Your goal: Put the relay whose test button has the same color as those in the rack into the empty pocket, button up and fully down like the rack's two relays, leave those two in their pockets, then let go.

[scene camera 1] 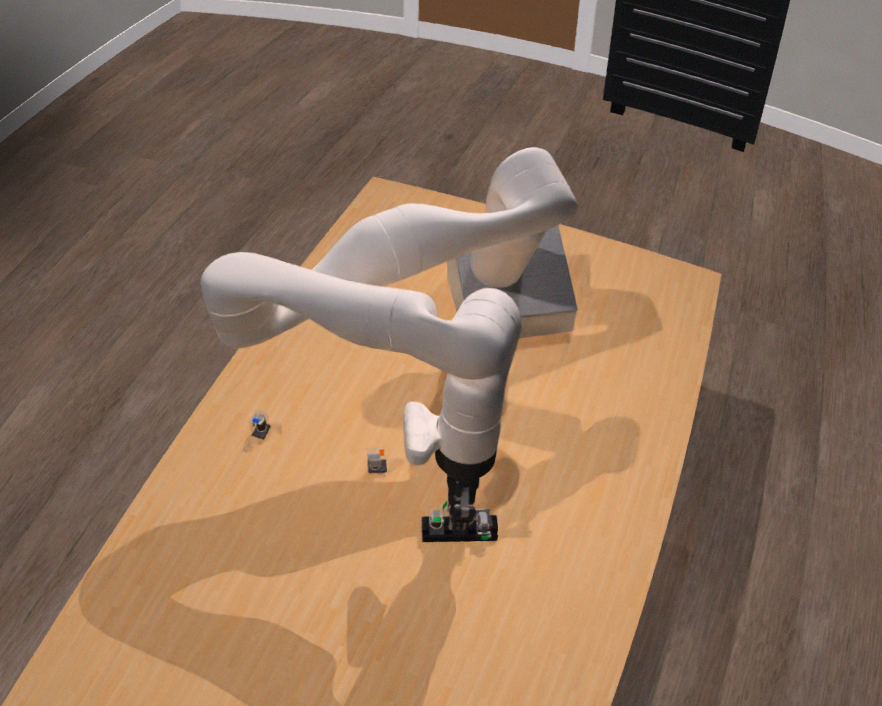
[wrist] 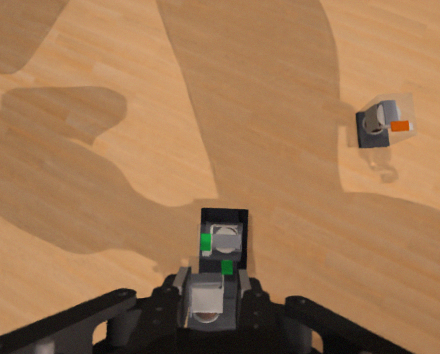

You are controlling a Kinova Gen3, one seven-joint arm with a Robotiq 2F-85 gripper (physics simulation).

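Where they show: gripper, fingertip midpoint: (scene camera 1: pixel 456 518) (wrist: pixel 212 283); arm's base at its link origin: (scene camera 1: pixel 497 262).
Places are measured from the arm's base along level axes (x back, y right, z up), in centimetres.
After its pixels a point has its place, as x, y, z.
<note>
The black rack (scene camera 1: pixel 452 538) @[-47.4, -7.3, -9.3] (wrist: pixel 224 212) @[-47.1, -3.0, -7.8] stands on the table. One green-button relay (scene camera 1: pixel 436 521) @[-47.6, -5.0, -5.4] (wrist: pixel 226 242) @[-46.1, -4.5, -5.4] sits in its left end pocket in the scene view; another green-button relay (scene camera 1: pixel 483 523) @[-45.6, -11.1, -5.9] sits in its right end pocket and is hidden in the wrist view. My gripper (scene camera 1: pixel 461 516) @[-46.0, -7.3, -6.0] (wrist: pixel 212 283) @[-46.0, -7.3, -6.0] is shut on a third relay (wrist: pixel 207 300) @[-45.9, -7.4, -3.4] with a green button, over the rack's middle. In the wrist view its button is on the side toward the rack relay. The fingers hide the middle pocket; the exact height above it cannot be told.
A relay with an orange button (scene camera 1: pixel 376 461) @[-40.1, 6.5, -6.5] (wrist: pixel 381 122) @[-39.8, 6.1, -5.9] stands on the table, left of the rack in the scene view. A relay with a blue button (scene camera 1: pixel 260 424) @[-40.2, 25.3, -6.0] stands farther left. The arm's base (scene camera 1: pixel 548 287) @[-0.3, -9.3, -2.5] is behind, on the wooden table (scene camera 1: pixel 588 588) @[-49.4, -27.9, -10.2].
</note>
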